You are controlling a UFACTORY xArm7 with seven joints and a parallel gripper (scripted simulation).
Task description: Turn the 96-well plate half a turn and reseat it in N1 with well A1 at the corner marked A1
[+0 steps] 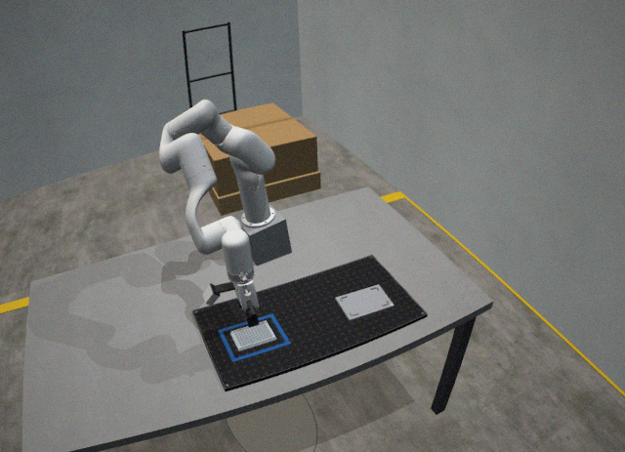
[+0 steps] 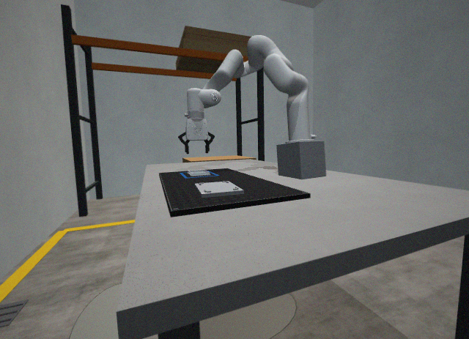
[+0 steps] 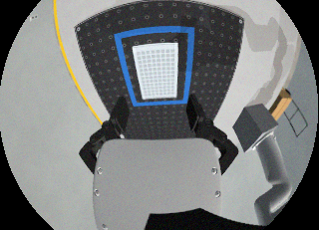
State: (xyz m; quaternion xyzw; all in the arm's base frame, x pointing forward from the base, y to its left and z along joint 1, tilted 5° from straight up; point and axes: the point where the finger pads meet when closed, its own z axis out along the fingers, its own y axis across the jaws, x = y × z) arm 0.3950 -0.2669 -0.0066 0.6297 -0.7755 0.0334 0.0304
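Right now my hand is 100 mm above the white 96-well plate. From my hand the other things lie so: plate nest N1 (90 mm ahead, 380 mm to the left, 100 mm below).
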